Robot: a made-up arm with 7 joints. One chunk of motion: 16 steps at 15 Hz.
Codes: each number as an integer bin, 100 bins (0 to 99) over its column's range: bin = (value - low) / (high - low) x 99, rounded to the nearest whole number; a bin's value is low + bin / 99 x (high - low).
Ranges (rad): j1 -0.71..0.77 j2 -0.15..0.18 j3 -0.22..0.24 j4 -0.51..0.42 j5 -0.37..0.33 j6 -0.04..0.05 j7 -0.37..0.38
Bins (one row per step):
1: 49 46 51 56 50 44 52
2: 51 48 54 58 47 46 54
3: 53 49 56 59 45 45 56
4: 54 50 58 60 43 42 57
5: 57 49 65 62 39 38 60
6: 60 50 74 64 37 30 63
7: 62 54 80 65 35 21 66
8: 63 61 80 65 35 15 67
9: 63 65 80 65 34 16 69
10: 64 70 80 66 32 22 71
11: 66 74 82 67 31 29 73
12: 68 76 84 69 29 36 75
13: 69 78 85 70 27 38 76
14: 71 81 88 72 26 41 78
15: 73 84 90 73 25 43 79
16: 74 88 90 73 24 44 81
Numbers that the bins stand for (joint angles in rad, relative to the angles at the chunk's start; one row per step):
1: 0.0225 0.0033 0.0170 0.0161 -0.0165 0.0000 0.0239
2: 0.0524 0.0100 0.0309 0.0348 -0.0377 0.0018 0.0391
3: 0.0823 0.0133 0.0402 0.0442 -0.0518 0.0009 0.0542
4: 0.0973 0.0167 0.0495 0.0536 -0.0660 -0.0018 0.0618
5: 0.1421 0.0133 0.0820 0.0724 -0.0942 -0.0055 0.0845
6: 0.1870 0.0167 0.1238 0.0912 -0.1084 -0.0127 0.1073
7: 0.2169 0.0300 0.1517 0.1006 -0.1225 -0.0209 0.1300
8: 0.2318 0.0533 0.1517 0.1006 -0.1225 -0.0264 0.1376
9: 0.2318 0.0667 0.1517 0.1006 -0.1296 -0.0255 0.1527
10: 0.2468 0.0833 0.1517 0.1100 -0.1437 -0.0200 0.1679
11: 0.2767 0.0967 0.1610 0.1194 -0.1508 -0.0136 0.1830
12: 0.3066 0.1033 0.1703 0.1382 -0.1649 -0.0073 0.1982
13: 0.3215 0.1100 0.1749 0.1476 -0.1791 -0.0055 0.2058
14: 0.3514 0.1200 0.1889 0.1664 -0.1862 -0.0027 0.2209
15: 0.3813 0.1300 0.1982 0.1758 -0.1932 -0.0009 0.2285
16: 0.3963 0.1433 0.1982 0.1758 -0.2003 0.0000 0.2436

